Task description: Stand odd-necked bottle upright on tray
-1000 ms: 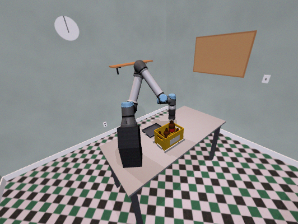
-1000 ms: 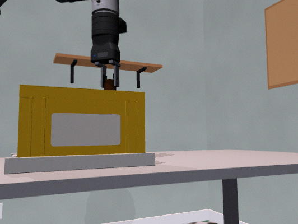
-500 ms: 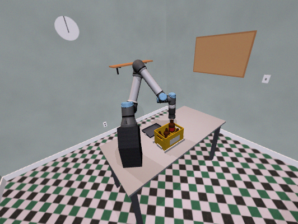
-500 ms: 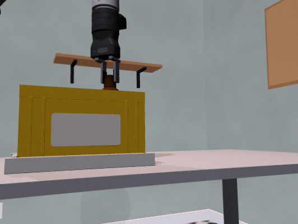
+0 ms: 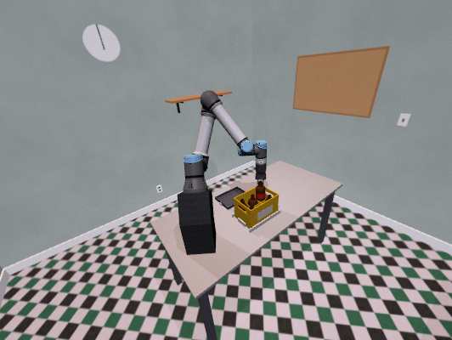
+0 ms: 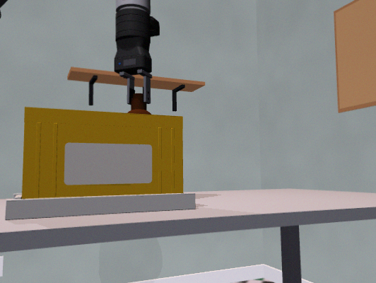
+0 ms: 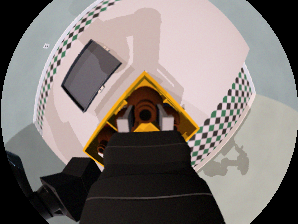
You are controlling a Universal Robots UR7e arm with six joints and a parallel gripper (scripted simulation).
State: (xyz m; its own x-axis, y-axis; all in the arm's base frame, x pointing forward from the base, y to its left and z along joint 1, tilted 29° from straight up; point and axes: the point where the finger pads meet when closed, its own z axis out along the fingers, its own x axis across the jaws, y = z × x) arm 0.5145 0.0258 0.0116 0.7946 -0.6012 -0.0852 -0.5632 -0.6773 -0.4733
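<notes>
Now: the brown bottle 70 mm below my hand. From my hand the other things lie so: dark tray: 130 mm behind, 220 mm to the left, 230 mm below; then crate: 80 mm behind, 60 mm to the right, 160 mm below.
</notes>
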